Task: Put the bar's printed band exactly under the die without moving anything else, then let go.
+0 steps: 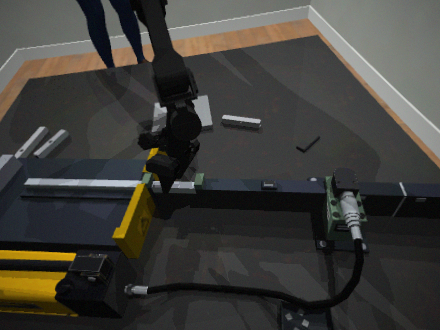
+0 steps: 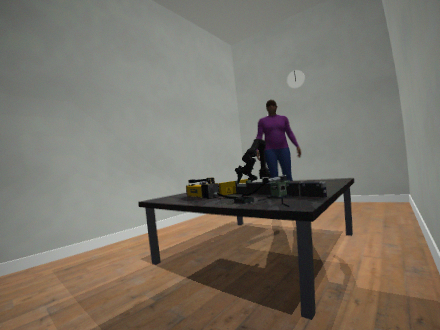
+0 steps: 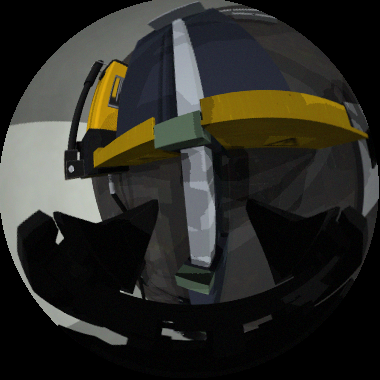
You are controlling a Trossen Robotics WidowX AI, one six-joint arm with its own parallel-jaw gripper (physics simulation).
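Frame: origin at the arm's base, x right, y ahead, z up, level; millimetres.
Seen in the pictures: gripper, fingertip midpoint: (image 1: 172,185) (image 2: 242,184) (image 3: 203,204).
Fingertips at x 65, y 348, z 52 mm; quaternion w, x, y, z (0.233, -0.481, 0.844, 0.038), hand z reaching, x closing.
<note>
Pixels of each thing's top centre, then the offset from my fingertips to it. "spot": a spot on its surface instead.
- first green block, surface spot: (image 3: 182,131) (image 1: 148,176) spot: dx +47, dy -23, dz +32 mm
- second green block, surface spot: (image 3: 196,279) (image 1: 195,178) spot: dx -59, dy +23, dz +29 mm
- green unit, surface spot: (image 1: 329,205) spot: dx -303, dy +189, dz +19 mm
- black cable, surface spot: (image 1: 220,287) spot: dx -44, dy +249, dz -49 mm
- yellow machine, surface spot: (image 1: 35,285) spot: dx +274, dy +159, dz +23 mm
- rail, surface spot: (image 1: 235,185) spot: dx -142, dy +66, dz +14 mm
- short bar, top centre: (image 1: 241,118) dx -257, dy -229, dz -41 mm
- hex key, top centre: (image 1: 308,141) dx -405, dy -66, dz -55 mm
A long silver bar (image 1: 85,183) (image 3: 200,220) lies along the dark rail, passes through a first green block (image 1: 146,179) (image 3: 182,131) and ends close to a second green block (image 1: 199,181) (image 3: 196,279). No printed band can be made out on it. My gripper (image 1: 169,182) (image 2: 247,178) (image 3: 203,204) is open and empty. Its fingers stand on either side of the bar's stretch between the two blocks; their exact height is unclear. A green unit (image 1: 329,205) (image 2: 279,188) with a dark cylinder on top stands farther right at the rail; I cannot tell the die on it.
A yellow guard (image 1: 135,225) (image 3: 280,115) crosses beside the first block. A black cable (image 1: 220,287) runs from the yellow machine (image 1: 35,285) (image 3: 107,100) to the green unit. Behind the rail (image 1: 235,185) lie a pale plate (image 1: 202,112), a short bar (image 1: 241,121) and a hex key (image 1: 308,144).
</note>
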